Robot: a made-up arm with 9 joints. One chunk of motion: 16 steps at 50 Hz.
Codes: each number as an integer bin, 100 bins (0 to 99) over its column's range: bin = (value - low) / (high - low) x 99, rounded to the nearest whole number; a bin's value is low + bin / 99 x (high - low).
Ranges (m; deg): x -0.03..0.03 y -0.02..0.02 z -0.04..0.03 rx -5..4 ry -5..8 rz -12..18
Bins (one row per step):
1: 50 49 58 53 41 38
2: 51 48 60 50 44 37
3: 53 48 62 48 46 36
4: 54 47 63 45 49 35
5: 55 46 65 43 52 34
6: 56 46 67 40 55 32
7: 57 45 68 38 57 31
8: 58 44 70 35 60 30
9: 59 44 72 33 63 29
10: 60 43 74 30 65 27
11: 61 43 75 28 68 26
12: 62 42 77 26 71 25
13: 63 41 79 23 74 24
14: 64 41 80 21 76 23
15: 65 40 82 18 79 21
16: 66 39 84 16 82 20
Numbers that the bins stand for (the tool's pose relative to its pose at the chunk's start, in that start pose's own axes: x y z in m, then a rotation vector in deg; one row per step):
1: 0.0003 -0.0002 0.0010 -0.18 0.38 -0.48
2: 0.0009 -0.0006 0.0024 -0.45 0.78 -0.79
3: 0.0021 -0.0006 0.0038 -0.64 1.04 -1.09
4: 0.0027 -0.0010 0.0045 -0.91 1.43 -1.39
5: 0.0033 -0.0014 0.0060 -1.09 1.83 -1.70
6: 0.0039 -0.0014 0.0074 -1.36 2.22 -2.30
7: 0.0045 -0.0018 0.0081 -1.55 2.48 -2.61
8: 0.0052 -0.0022 0.0095 -1.82 2.88 -2.91
9: 0.0058 -0.0022 0.0109 -2.00 3.27 -3.21
10: 0.0064 -0.0026 0.0123 -2.27 3.54 -3.82
11: 0.0070 -0.0026 0.0130 -2.45 3.93 -4.12
12: 0.0076 -0.0030 0.0144 -2.64 4.32 -4.42
13: 0.0082 -0.0034 0.0159 -2.91 4.72 -4.73
14: 0.0088 -0.0034 0.0166 -3.09 4.98 -5.03
15: 0.0094 -0.0038 0.0180 -3.36 5.37 -5.64
16: 0.0100 -0.0042 0.0194 -3.55 5.77 -5.94

